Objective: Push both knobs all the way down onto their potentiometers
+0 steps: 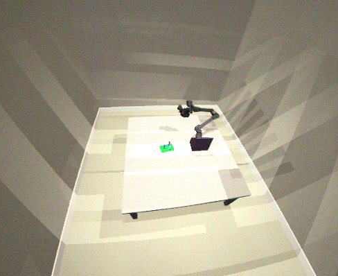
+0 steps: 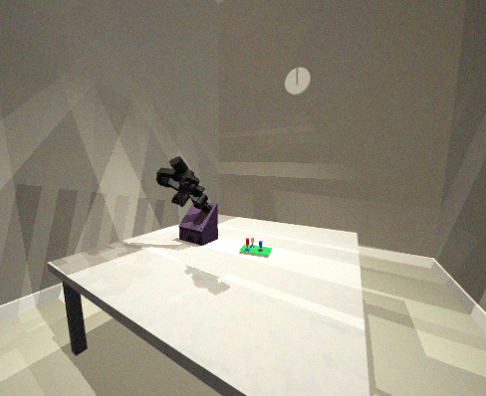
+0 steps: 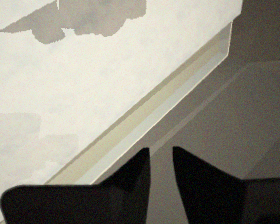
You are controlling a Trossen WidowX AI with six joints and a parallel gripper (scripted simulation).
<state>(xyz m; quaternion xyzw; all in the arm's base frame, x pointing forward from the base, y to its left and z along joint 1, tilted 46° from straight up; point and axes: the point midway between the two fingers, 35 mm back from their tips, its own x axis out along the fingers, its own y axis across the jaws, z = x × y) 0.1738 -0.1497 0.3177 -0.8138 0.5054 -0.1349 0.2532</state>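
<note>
Right now my gripper tip is 36 cm to the right of the beige knob, 23 cm above it and 14 cm short of it. From my gripper tip the other things lie so: blue knob 34 cm to the left, 24 cm below, 20 cm ahead.
</note>
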